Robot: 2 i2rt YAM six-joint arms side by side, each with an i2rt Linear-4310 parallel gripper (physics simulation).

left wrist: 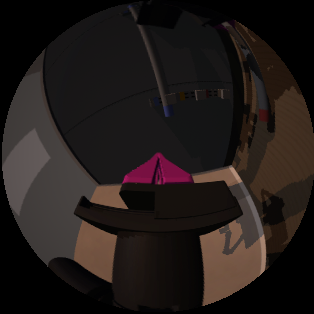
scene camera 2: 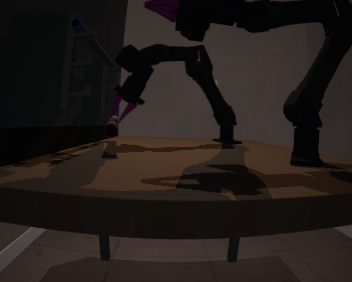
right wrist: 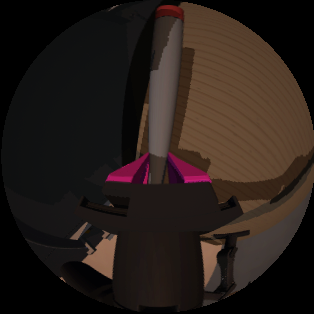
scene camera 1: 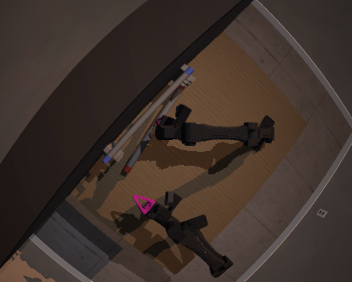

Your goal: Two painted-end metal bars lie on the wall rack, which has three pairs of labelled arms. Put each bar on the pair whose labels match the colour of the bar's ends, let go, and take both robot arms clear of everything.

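Seen in the pictures: left gripper, fingertip midpoint: [left wrist: 158, 156] [scene camera 2: 144, 4] [scene camera 1: 133, 195]; right gripper, fingertip midpoint: [right wrist: 158, 155] [scene camera 1: 158, 121]; left arm's base, origin of the base link: [scene camera 2: 304, 160] [right wrist: 231, 234] [scene camera 1: 188, 225]; right arm's base, origin of the base link: [scene camera 2: 226, 142].
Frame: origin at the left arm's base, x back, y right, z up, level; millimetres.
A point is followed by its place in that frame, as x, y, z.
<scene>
The blue-ended bar [scene camera 1: 150, 113] @(-603, -33, 314) [left wrist: 152, 55] @(-559, -99, 307) rests on the top pair of the wall rack [scene camera 1: 116, 154] [left wrist: 201, 94] @(-474, -193, 219), at the blue label; its blue end also shows in scene camera 2 [scene camera 2: 77, 24] @(-479, -251, 299). The red-ended bar [scene camera 1: 134, 159] @(-434, -149, 72) [left wrist: 259, 85] @(-441, -132, 72) [right wrist: 165, 100] @(-607, 70, 90) is off the arms, low above the table. My right gripper [scene camera 1: 158, 121] @(-565, 9, 77) [scene camera 2: 118, 118] @(-565, 9, 77) [right wrist: 158, 155] @(-565, 9, 77) is shut on it partway along. Whether its far end touches anything is unclear. My left gripper [scene camera 1: 136, 197] @(-336, -186, 337) [scene camera 2: 146, 5] @(-336, -186, 337) [left wrist: 158, 156] @(-336, -186, 337) is shut and empty, apart from both bars.
In scene camera 2 the lower rack arms [scene camera 2: 80, 93] @(-485, -214, 137) stick out from the dark wall beneath the blue-ended bar. The wooden table [scene camera 1: 235, 95] @(-583, 436, 0) [scene camera 2: 165, 192] @(-153, -391, 0) lies below both arms. The dark wall panel [left wrist: 110, 100] @(-561, -186, 473) [right wrist: 60, 125] @(-666, -2, 163) stands beside the table's edge.
</scene>
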